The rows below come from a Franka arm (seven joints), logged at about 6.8 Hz.
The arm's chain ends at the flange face. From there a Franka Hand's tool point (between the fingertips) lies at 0.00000 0.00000 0.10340 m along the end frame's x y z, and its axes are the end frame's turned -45 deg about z.
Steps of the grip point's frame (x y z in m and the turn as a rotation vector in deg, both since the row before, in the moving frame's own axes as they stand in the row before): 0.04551 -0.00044 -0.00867 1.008 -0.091 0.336; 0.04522 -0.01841 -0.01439 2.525 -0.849 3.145; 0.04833 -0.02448 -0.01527 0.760 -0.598 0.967; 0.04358 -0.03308 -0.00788 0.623 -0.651 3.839; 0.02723 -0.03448 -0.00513 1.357 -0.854 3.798
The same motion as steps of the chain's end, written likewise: 0.03327 -0.03132 -0.00865 0.648 -0.777 0.336; 0.02320 -0.04274 -0.01428 1.185 -2.386 3.145; 0.01860 -0.05126 -0.01526 0.115 -0.960 0.967; 0.00905 -0.05419 -0.00787 -0.020 -0.901 3.839; -0.00233 -0.04290 -0.00509 0.356 -1.563 3.798
